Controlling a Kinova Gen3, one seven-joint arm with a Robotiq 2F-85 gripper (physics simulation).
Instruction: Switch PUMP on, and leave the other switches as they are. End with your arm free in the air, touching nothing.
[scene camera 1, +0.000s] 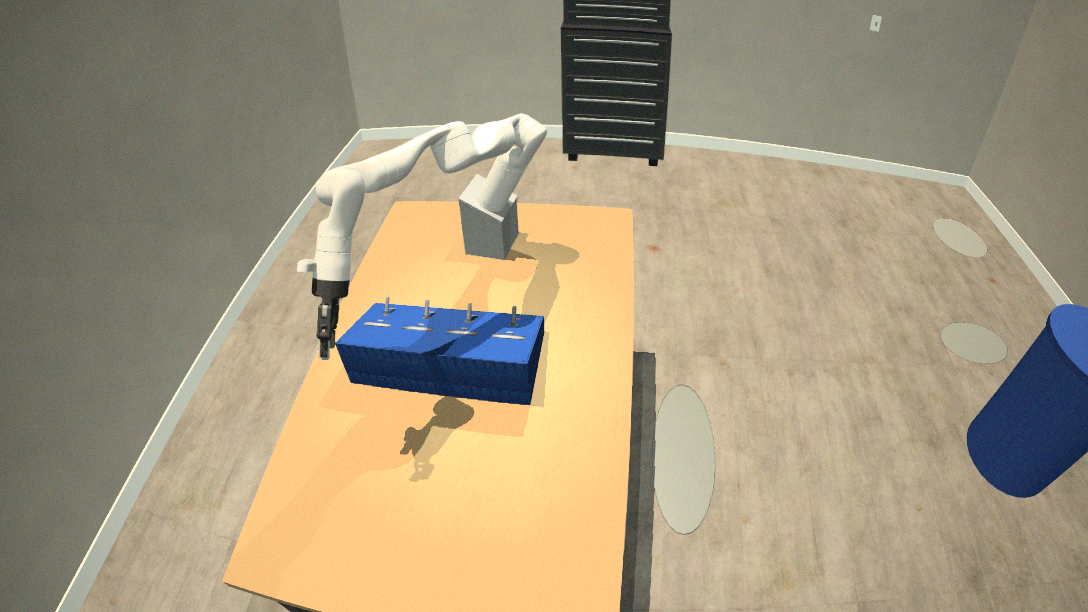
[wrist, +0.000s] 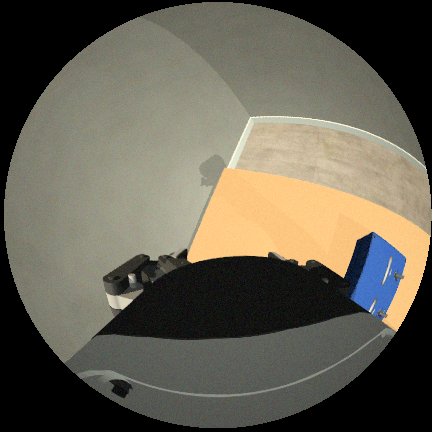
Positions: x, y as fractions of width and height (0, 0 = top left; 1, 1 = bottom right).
Observation:
In view: my gripper (wrist: 0.53, 0.60) and a blue switch box (scene camera 1: 0.45, 0.58).
The blue switch box also shows in the wrist view (wrist: 0.87, 0.61).

